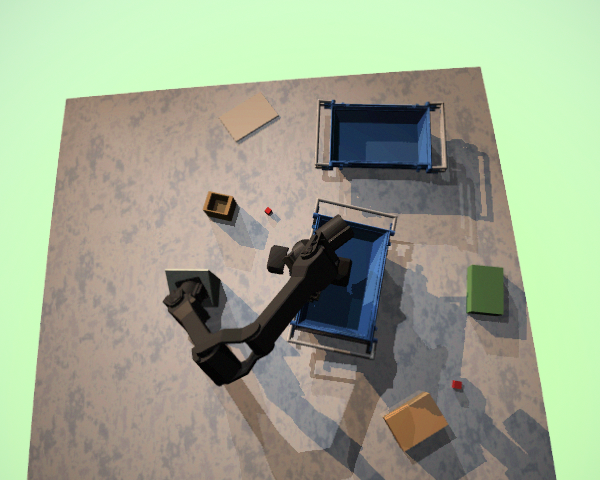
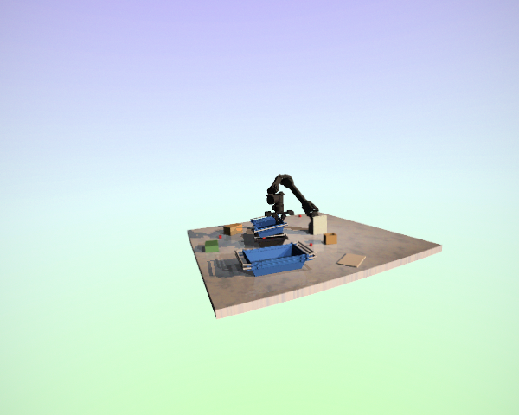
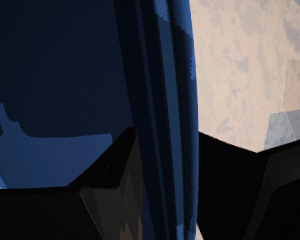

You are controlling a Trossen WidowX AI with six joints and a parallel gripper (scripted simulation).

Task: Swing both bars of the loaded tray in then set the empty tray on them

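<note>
My gripper tip is now 70 mm short of the blue tray, 30 mm to the left of it and 20 mm below it. The rest, counted from my gripper tip: green block (430 mm ahead, 110 mm to the right, 80 mm below); then brown box (240 mm to the left, 210 mm behind, 80 mm below); then orange block (380 mm to the right, 180 mm ahead, 70 mm below).
</note>
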